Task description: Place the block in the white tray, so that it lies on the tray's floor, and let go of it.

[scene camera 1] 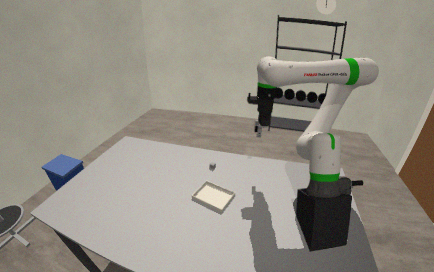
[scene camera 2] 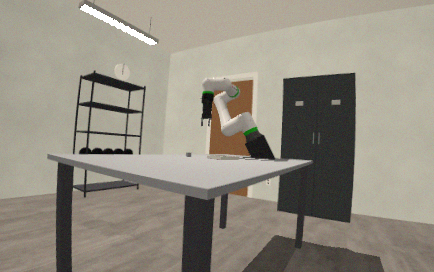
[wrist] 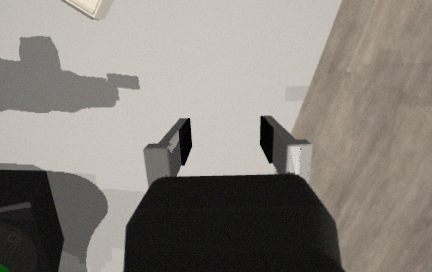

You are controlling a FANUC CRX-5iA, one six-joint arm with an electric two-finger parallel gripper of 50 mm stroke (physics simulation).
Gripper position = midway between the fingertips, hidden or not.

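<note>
From the wrist view I can see my gripper point(wrist: 225, 131), and in scene camera 1 there's a white tray point(scene camera 1: 210, 194).
</note>
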